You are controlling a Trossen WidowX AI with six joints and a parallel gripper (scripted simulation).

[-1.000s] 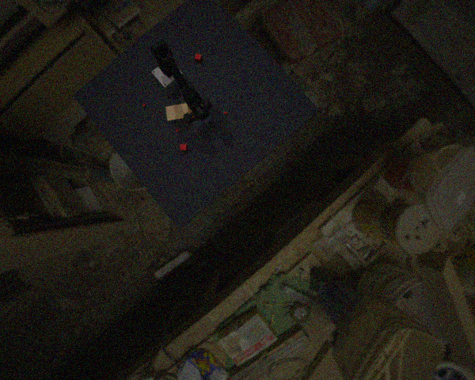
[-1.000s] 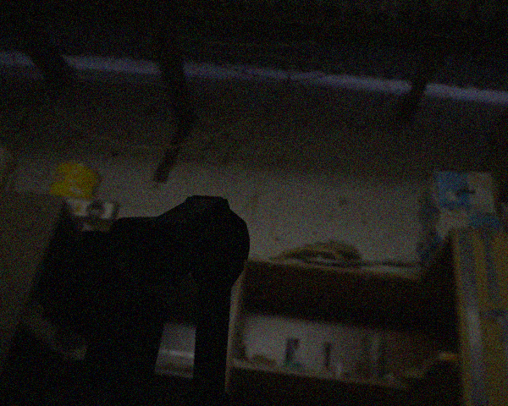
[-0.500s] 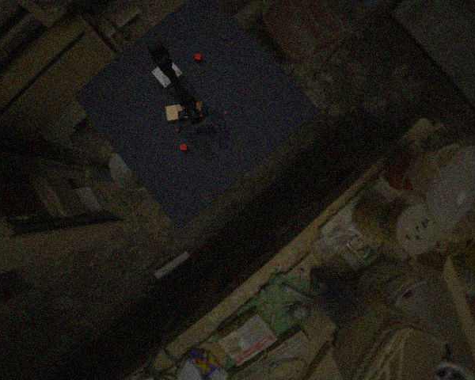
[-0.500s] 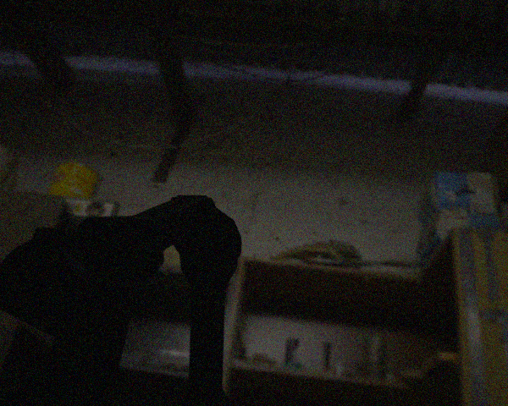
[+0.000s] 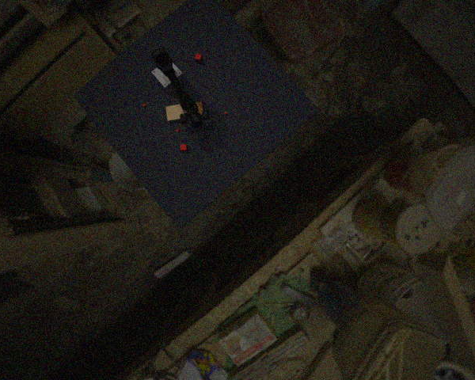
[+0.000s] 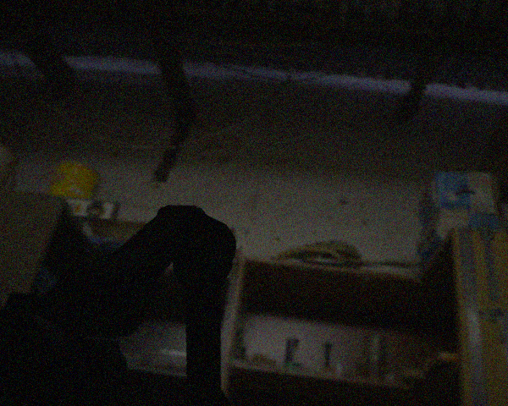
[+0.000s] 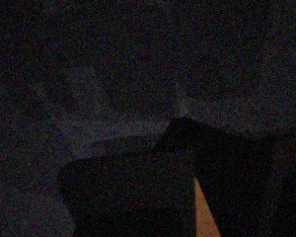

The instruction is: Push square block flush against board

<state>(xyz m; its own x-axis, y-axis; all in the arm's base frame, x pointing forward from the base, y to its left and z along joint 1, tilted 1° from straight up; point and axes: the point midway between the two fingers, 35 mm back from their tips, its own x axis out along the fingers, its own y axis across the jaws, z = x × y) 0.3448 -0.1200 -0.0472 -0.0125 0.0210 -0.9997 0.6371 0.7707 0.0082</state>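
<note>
My gripper tip is now 6 cm past the brown square block, 5 cm to the right of it and 1 cm below it. Round my gripper tip: pale rectangular board (15 cm behind, 4 cm to the right, 1 cm above).
</note>
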